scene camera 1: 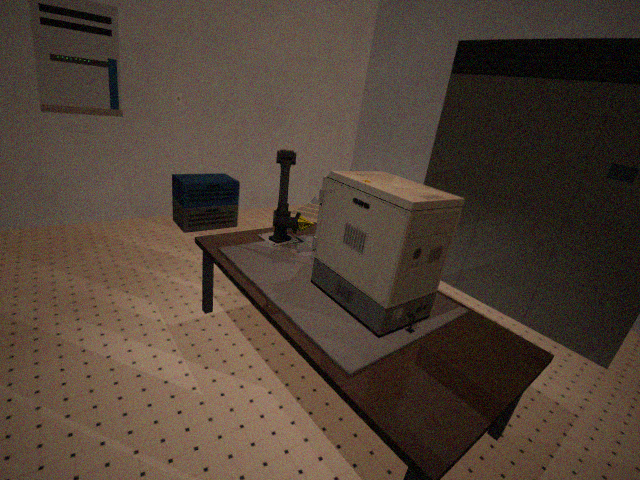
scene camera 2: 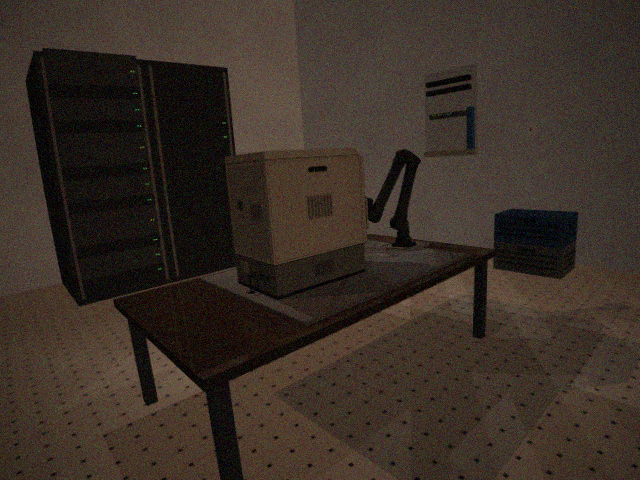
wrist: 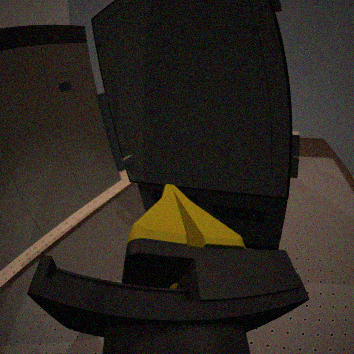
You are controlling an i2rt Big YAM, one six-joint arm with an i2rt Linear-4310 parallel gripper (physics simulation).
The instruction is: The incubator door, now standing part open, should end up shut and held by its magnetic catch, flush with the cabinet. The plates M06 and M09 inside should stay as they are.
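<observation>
The incubator cabinet stands on the table, its door side facing the arm. In the wrist view the door fills the upper middle as a dark, upright face above the dark base. It looks closed or nearly closed. Whether it is flush or held by the catch cannot be told. The door handle is on its left edge, a hinge block at its right. My gripper is shut and empty, its yellow fingertips before the door's lower edge; contact is unclear. Plates M06 and M09 do not show.
The cabinet stands on a grey mat on the brown table. A blue-topped crate stack is on the floor beyond the arm's end. Dark server racks stand behind the table.
</observation>
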